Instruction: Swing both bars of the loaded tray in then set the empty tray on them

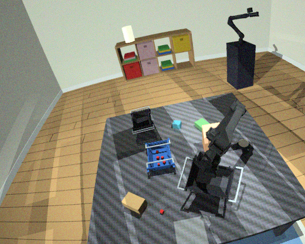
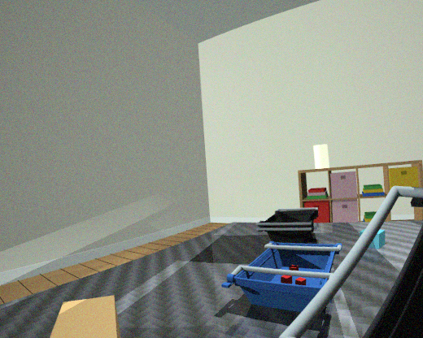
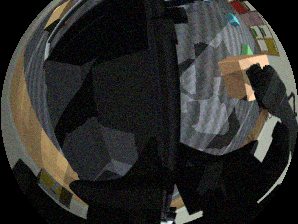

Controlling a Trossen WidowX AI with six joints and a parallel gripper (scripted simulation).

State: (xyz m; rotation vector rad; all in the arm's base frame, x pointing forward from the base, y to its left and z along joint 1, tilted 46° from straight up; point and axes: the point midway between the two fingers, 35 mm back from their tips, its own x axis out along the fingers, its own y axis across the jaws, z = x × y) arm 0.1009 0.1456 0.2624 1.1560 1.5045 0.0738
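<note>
Now: gripper tip 40 mm short of the dark tray and 60 mm to the right of it. The rest, counted from my gripper tip: flat tan block: 470 mm ahead, 20 mm to the right, 130 mm below; then green block: 140 mm behind, 510 mm to the right, 140 mm below; then small red cube: 330 mm ahead, 70 mm to the left, 150 mm below.
</note>
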